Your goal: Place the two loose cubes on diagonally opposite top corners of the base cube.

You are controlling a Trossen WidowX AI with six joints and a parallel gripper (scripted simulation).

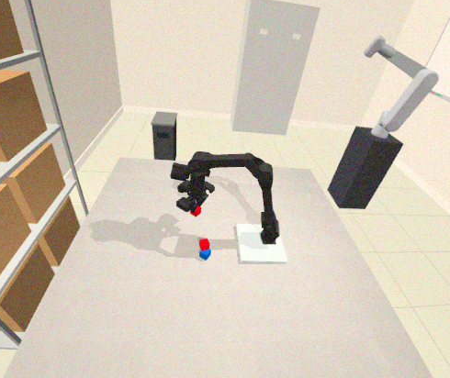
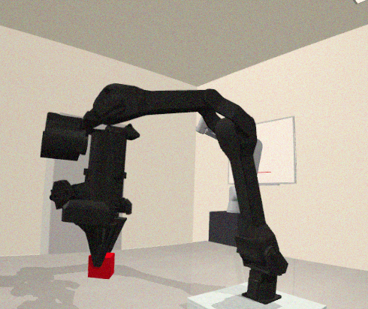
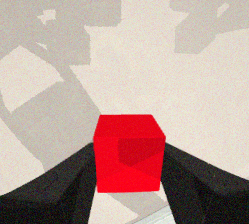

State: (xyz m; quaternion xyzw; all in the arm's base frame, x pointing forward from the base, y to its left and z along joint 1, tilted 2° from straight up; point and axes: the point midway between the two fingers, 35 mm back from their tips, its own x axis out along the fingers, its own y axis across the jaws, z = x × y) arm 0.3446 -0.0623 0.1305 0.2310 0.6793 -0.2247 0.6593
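Right now my gripper tip is 50 mm past the blue base cube, 140 mm to the right of it and 110 mm above it.
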